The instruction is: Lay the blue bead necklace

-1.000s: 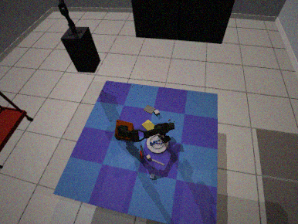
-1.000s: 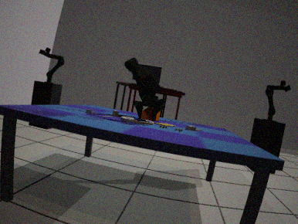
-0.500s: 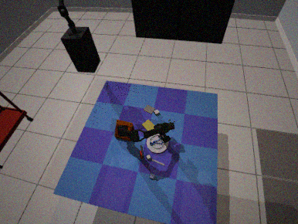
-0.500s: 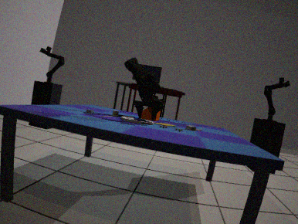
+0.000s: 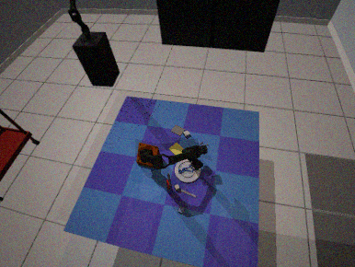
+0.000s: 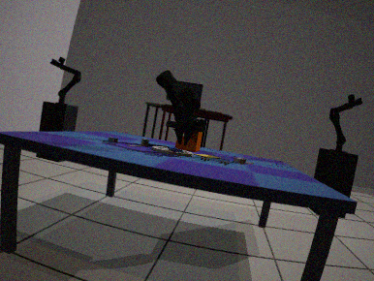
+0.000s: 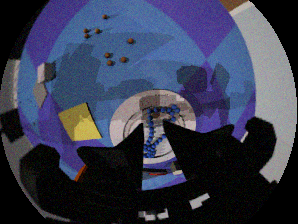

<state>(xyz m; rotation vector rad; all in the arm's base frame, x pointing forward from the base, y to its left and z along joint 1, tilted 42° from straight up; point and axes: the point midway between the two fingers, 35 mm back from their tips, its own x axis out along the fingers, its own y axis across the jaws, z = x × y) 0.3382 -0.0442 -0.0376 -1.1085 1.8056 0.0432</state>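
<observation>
My gripper tip is 4 cm to the left of the round white bead board, 4 cm above it and 3 cm past it. Round my gripper tip: red-handled tool (16 cm to the right, 16 cm behind, 4 cm below); then yellow card (14 cm behind, 12 cm to the left, 4 cm below); then thin pale stick (22 cm to the right, 4 cm below).
</observation>
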